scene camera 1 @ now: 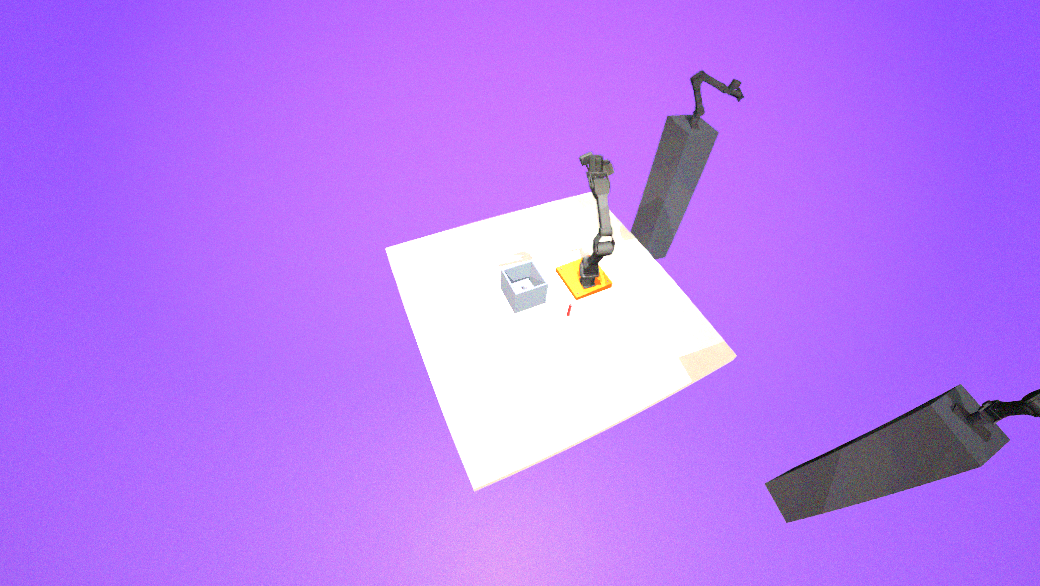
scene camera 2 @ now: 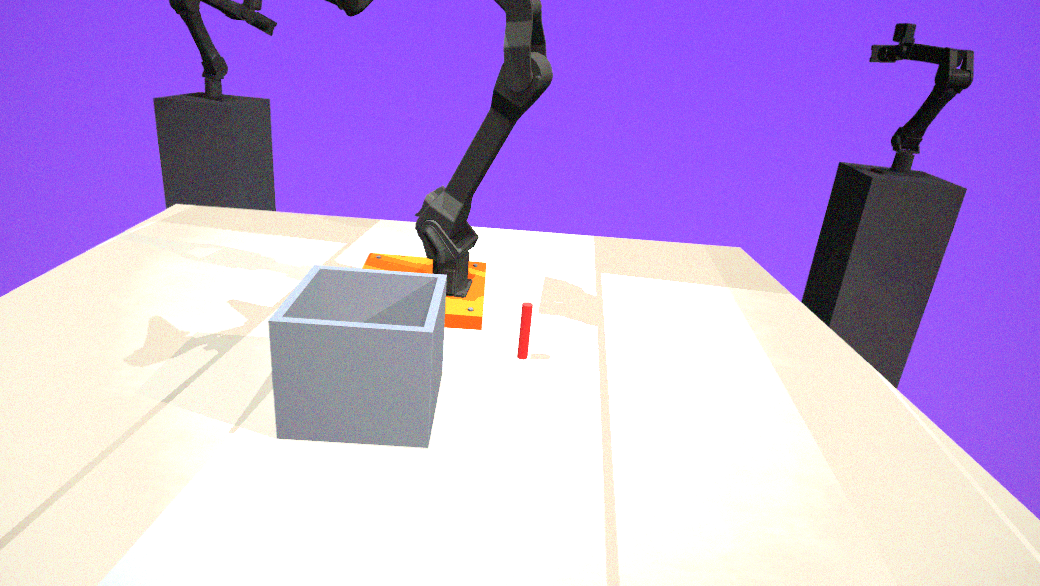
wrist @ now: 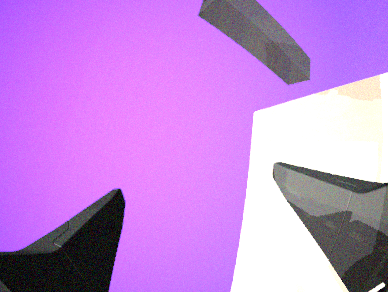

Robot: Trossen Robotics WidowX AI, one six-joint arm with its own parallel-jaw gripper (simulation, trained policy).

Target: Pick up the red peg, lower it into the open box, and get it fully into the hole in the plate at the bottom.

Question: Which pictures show the grey box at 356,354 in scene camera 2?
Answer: Scene camera 1 and scene camera 2 only.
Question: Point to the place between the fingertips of the gripper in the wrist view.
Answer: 200,183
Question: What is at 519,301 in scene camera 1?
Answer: A grey box.
